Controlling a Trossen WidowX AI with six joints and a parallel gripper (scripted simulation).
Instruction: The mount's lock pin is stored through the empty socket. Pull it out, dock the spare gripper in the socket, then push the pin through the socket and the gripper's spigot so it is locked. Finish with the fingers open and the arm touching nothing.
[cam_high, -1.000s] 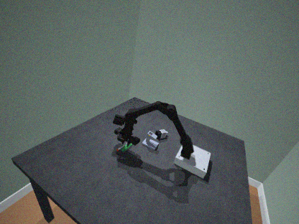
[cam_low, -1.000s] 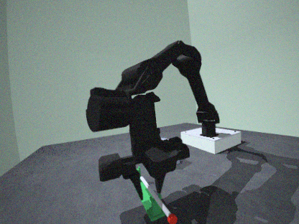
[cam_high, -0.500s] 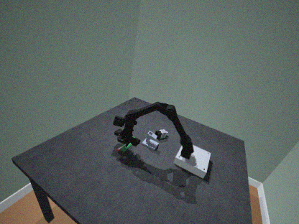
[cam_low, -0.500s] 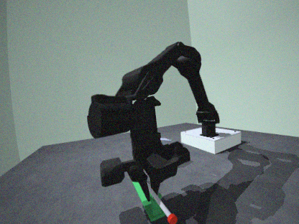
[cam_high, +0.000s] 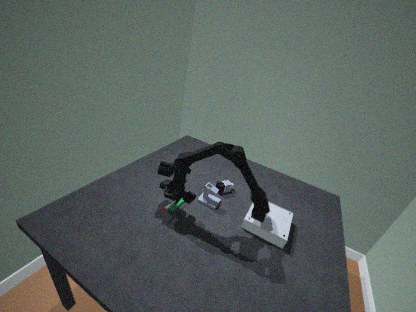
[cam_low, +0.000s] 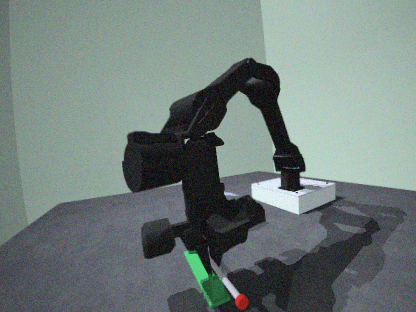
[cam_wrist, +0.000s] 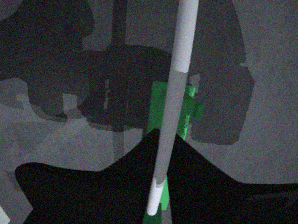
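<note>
My gripper tip is now 3 cm to the left of the pin rest. From my gripper tip the other things lie so: spare gripper: 16 cm behind, 30 cm to the right, 1 cm above; grey mount: 12 cm behind, 15 cm to the right, 3 cm above.
</note>
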